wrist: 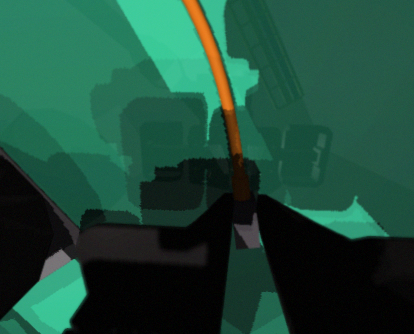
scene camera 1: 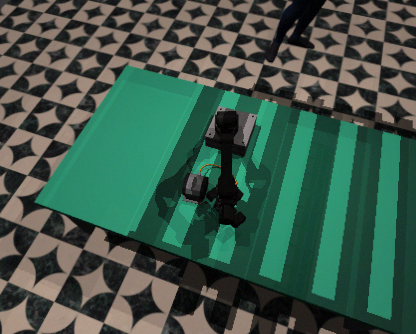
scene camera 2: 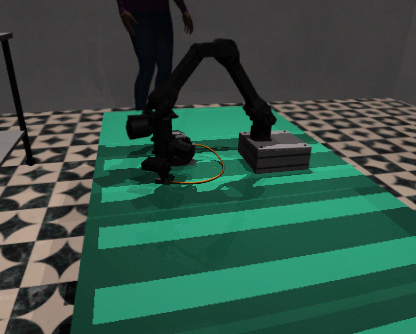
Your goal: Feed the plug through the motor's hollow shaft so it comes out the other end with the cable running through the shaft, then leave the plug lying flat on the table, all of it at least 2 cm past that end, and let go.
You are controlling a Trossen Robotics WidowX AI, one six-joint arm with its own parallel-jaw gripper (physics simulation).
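Places are measured from the arm's base along level axes (x ahead, y left, z up), in metres.
Pixels of known places: gripper, between the fingertips: (wrist: 244, 201) (scene camera 2: 164, 179); arm's base, origin of its link: (scene camera 1: 226, 132) (scene camera 2: 260, 138).
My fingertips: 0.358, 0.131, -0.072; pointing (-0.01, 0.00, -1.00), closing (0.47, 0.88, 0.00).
Observation:
For each thing: its top centre in the pictures, then the offset to it from my fingertips, as dx, dy, dz. Level surfaces: height alone.
- motor, centre of its top: (scene camera 2: 178, 134) (scene camera 1: 195, 180) -0.061, -0.163, +0.089
- small dark plug, centre of its top: (wrist: 246, 226) (scene camera 2: 160, 178) +0.014, -0.005, +0.001
- green table, height of its surface: dz -0.013
The motor (scene camera 1: 195, 187) (scene camera 2: 185, 151) is a dark, rounded body with a grey top, standing on the table beside the arm. The orange cable (scene camera 1: 212, 165) (scene camera 2: 223, 166) (wrist: 212, 57) loops from the motor's side facing the arm base round to the plug. The small dark plug (scene camera 2: 159, 181) (wrist: 246, 230) lies low at the table, its grey end showing below the fingertips in the wrist view. My gripper (scene camera 2: 165, 176) (wrist: 244, 201) is shut on the plug, close to the cable end, beside the motor and apart from it. The arm hides the fingers in scene camera 1. The shaft's opening cannot be made out.
The arm's grey base box (scene camera 1: 245, 132) (scene camera 2: 282, 155) stands on the green table (scene camera 1: 115, 135) (scene camera 2: 250, 260), behind the motor. The arm arches over from it. A person (scene camera 1: 295, 25) (scene camera 2: 152, 50) stands beyond the table. A dark-legged stand (scene camera 2: 16, 90) is at the left.

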